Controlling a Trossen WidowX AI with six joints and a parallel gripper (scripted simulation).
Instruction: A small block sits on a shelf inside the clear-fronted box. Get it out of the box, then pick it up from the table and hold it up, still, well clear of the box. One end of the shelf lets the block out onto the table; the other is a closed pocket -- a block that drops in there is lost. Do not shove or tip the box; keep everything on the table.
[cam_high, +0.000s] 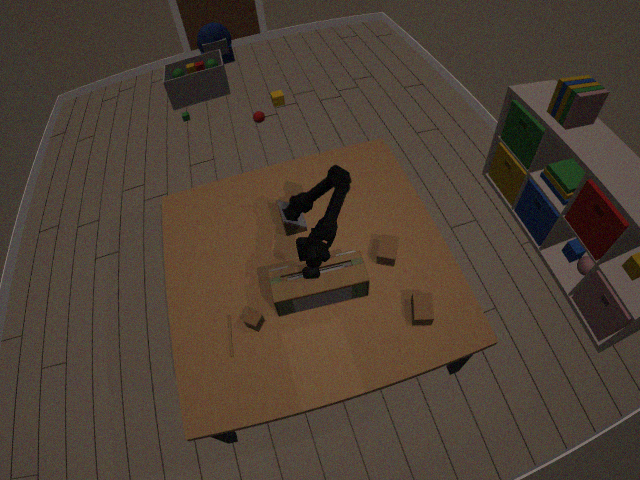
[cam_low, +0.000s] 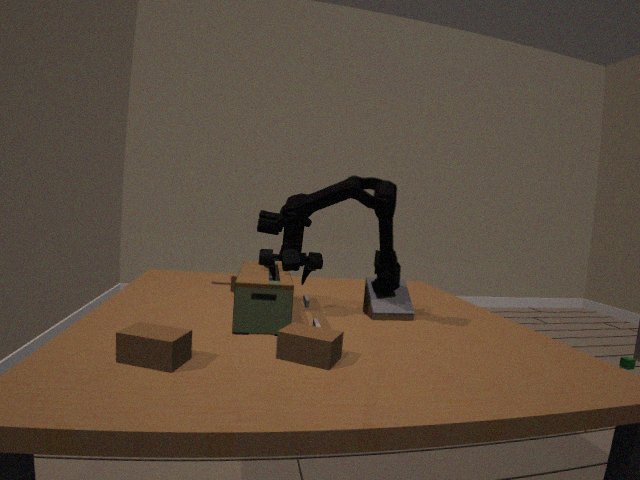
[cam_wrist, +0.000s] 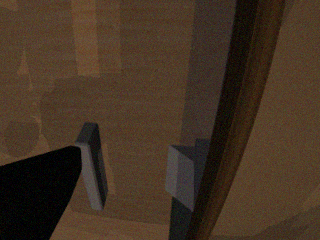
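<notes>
Right now my gripper tip is 50 mm short of the small blue block and 30 mm to the left of it. The rest, counted from my gripper tip: clear-fronted box (40 mm ahead, 50 mm to the left, 20 mm below); thin stick (120 mm ahead, 380 mm to the right, 80 mm below).
</notes>
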